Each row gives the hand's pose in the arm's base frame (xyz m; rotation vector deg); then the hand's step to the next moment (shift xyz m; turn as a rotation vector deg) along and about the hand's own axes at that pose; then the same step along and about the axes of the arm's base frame.
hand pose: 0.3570 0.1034 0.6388 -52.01 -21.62 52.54
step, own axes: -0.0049 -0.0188 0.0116 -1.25 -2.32 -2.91
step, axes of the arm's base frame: -0.0004 -0.0034 0.0224 2.31 -3.16 0.27
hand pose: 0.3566 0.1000 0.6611 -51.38 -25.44 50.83
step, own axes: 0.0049 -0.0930 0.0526 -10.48 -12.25 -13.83
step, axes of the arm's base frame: 0.0120 0.0000 0.1063 8.96 -19.11 2.39
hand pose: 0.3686 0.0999 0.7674 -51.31 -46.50 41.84
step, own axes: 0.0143 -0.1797 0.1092 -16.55 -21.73 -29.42
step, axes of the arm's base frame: -0.0484 -0.0256 0.2035 21.03 -34.07 2.95
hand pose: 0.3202 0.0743 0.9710 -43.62 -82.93 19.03
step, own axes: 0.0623 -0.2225 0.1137 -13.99 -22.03 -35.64
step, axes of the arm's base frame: -0.1539 -0.0925 0.1846 27.28 -34.31 5.43
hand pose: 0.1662 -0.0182 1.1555 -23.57 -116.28 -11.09
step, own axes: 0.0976 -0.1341 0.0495 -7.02 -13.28 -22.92
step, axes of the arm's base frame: -0.1321 -0.0892 0.0674 17.02 -20.84 5.20
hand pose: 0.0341 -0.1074 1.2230 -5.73 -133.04 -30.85
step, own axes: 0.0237 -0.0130 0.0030 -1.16 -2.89 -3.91
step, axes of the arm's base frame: -0.0221 -0.0126 0.0097 2.74 -4.13 0.69
